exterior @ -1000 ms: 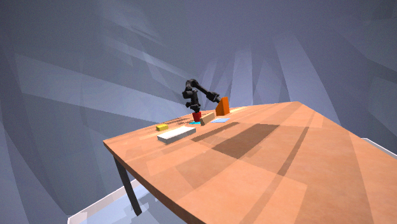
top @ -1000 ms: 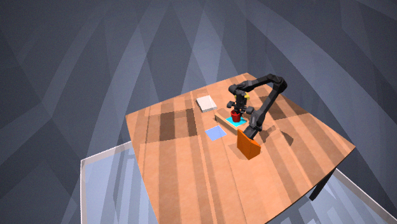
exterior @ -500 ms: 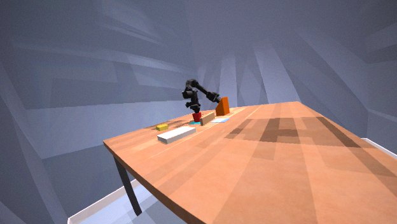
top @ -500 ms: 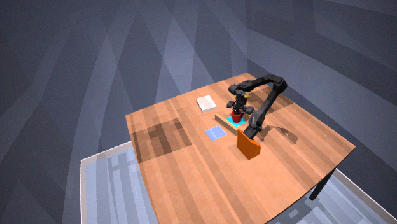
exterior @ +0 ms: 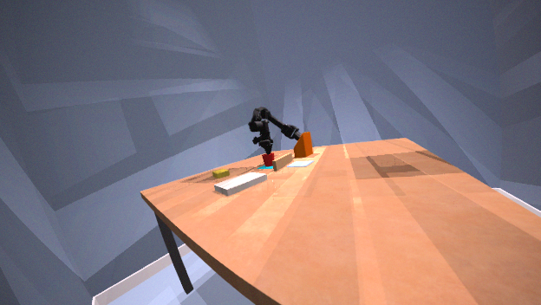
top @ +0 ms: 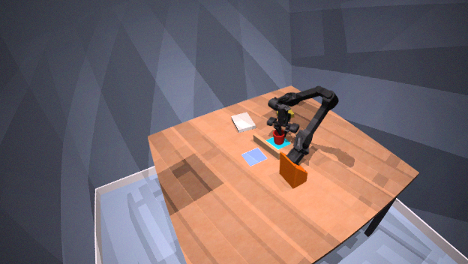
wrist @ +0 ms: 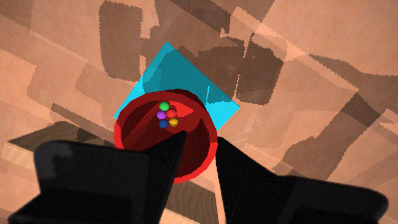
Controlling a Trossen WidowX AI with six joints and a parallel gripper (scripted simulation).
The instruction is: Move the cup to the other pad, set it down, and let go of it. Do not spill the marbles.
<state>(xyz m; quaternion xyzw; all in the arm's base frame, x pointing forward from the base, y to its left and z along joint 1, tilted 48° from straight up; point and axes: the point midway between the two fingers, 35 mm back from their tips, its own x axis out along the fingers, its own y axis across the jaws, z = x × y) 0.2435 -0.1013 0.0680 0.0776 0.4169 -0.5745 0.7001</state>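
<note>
My gripper tip is 2 cm short of the red cup, 2 cm above it and 1 cm to the right of it. The rest, counted from my gripper tip: cyan pad: 7 cm below, 3 cm ahead, 1 cm to the left; pale blue pad: 20 cm to the left, 7 cm below; wooden bar: 11 cm to the left, 4 cm below, 1 cm ahead.
</note>
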